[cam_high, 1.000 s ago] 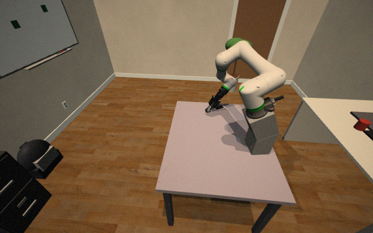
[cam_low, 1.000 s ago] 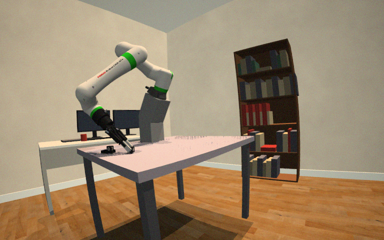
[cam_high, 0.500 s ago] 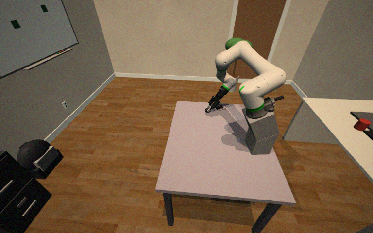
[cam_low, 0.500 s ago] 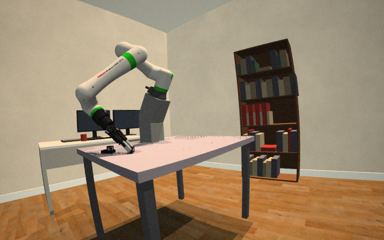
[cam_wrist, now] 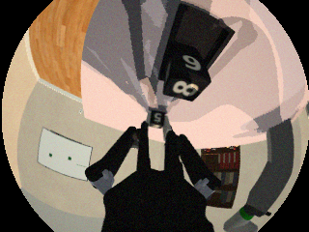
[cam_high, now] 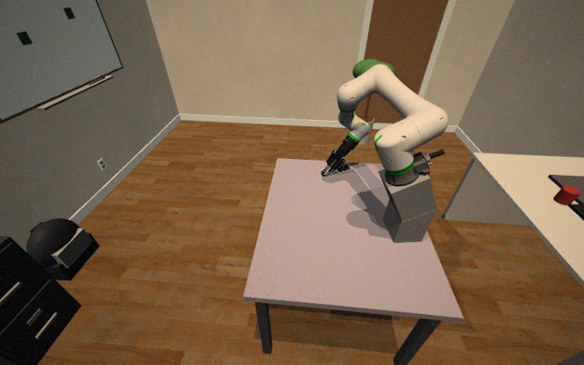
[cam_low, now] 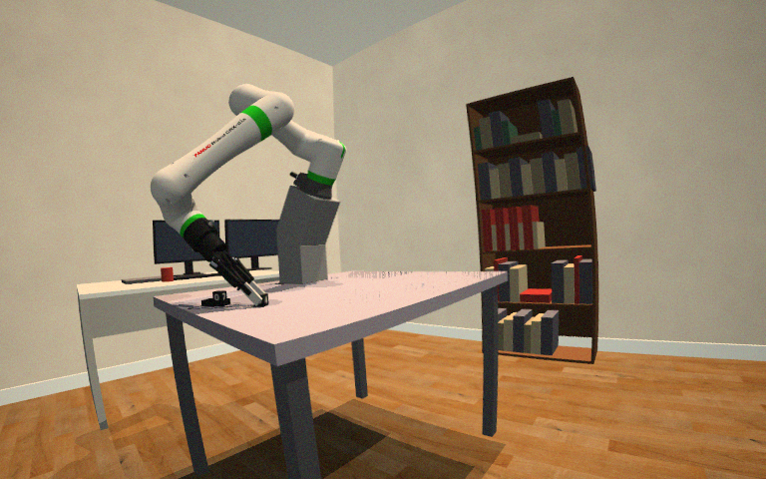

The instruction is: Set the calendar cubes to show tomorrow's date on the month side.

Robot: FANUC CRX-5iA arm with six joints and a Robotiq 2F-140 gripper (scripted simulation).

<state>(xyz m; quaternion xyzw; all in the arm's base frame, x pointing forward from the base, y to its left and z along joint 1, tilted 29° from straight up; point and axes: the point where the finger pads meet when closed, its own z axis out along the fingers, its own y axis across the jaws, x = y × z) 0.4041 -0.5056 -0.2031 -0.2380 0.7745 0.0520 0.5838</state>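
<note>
The black digit cube is 20 mm below my hand, 20 mm ahead of it and 10 mm to the left of it.
</note>
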